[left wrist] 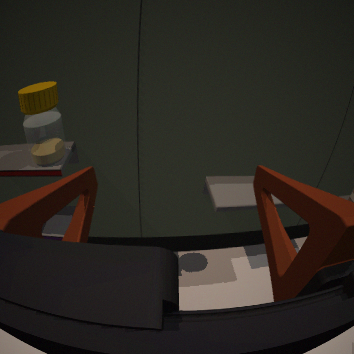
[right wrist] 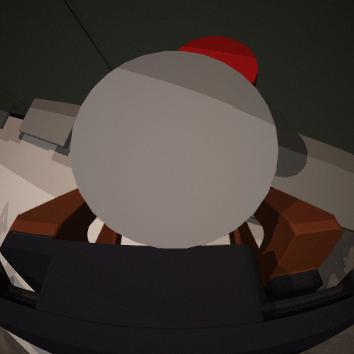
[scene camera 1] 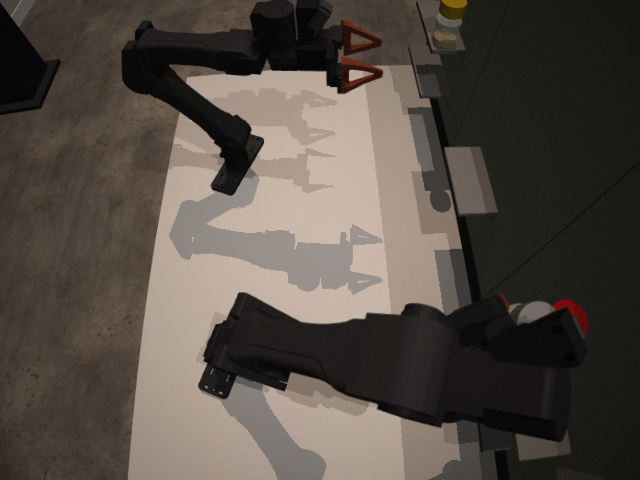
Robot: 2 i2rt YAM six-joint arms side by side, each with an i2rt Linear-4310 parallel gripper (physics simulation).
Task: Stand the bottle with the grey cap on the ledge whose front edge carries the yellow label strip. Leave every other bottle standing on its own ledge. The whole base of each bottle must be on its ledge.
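Places are measured from the left arm's base along level axes (x ahead, y left, z up), in centimetres.
Pixels of known places: left gripper, between the fingertips: [left wrist: 174, 174] [scene camera 1: 382, 57]; right gripper, between the fingertips: [scene camera 1: 513, 324]; left arm's base, origin of its link: [scene camera 1: 238, 163].
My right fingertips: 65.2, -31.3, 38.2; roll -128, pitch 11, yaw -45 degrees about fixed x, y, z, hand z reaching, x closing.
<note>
For each thing: its top centre in the pictures, then the offset to it from my right fingertips, as dx, dy, dz.
- bottle with the grey cap, centre of its top: [right wrist: 127, 112] [scene camera 1: 540, 314] -0.2, -0.8, +8.0
- ledge with the yellow label strip, centre of its top: [right wrist: 284, 165] [scene camera 1: 534, 385] +8.3, -4.5, -8.7
- yellow-capped bottle, centre of its top: [left wrist: 36, 86] -21.8, +61.8, +1.8
- red-edged ledge, centre of its top: [left wrist: 13, 155] [scene camera 1: 440, 23] -24.0, +68.7, -8.7
- lower ledge, centre of its top: [left wrist: 36, 218] [scene camera 1: 429, 68] -24.0, +68.7, -22.7
- pale ledge, centre of its top: [left wrist: 253, 188] [right wrist: 45, 118] [scene camera 1: 470, 178] -7.8, +32.1, -15.7
- blue-edged ledge, centre of its top: [scene camera 1: 496, 391] +8.3, -4.5, -22.7
The bottle with the grey cap [scene camera 1: 537, 313] [right wrist: 175, 140] is between the fingers of my right gripper [scene camera 1: 516, 312] [right wrist: 175, 173], which is shut on it. The ledge with the yellow label strip [scene camera 1: 547, 444] [right wrist: 327, 182] shows partly past the right arm and at the right of the right wrist view. The bottle's base is hidden, so I cannot tell whether it touches the ledge. A bottle with a red cap [scene camera 1: 571, 315] [right wrist: 225, 55] is close behind the grey cap, its body mostly hidden. My left gripper [scene camera 1: 381, 57] [left wrist: 174, 174] is open and empty, far from these bottles.
A yellow-capped bottle [scene camera 1: 448, 23] [left wrist: 44, 127] stands on a red-edged ledge [scene camera 1: 454, 48] [left wrist: 12, 156]. A lower ledge [scene camera 1: 428, 77] [left wrist: 57, 225] is below it. A pale ledge [scene camera 1: 467, 180] [left wrist: 230, 192] [right wrist: 50, 120] is mid-wall. A blue-edged ledge [scene camera 1: 493, 440] shows partly below the right arm.
</note>
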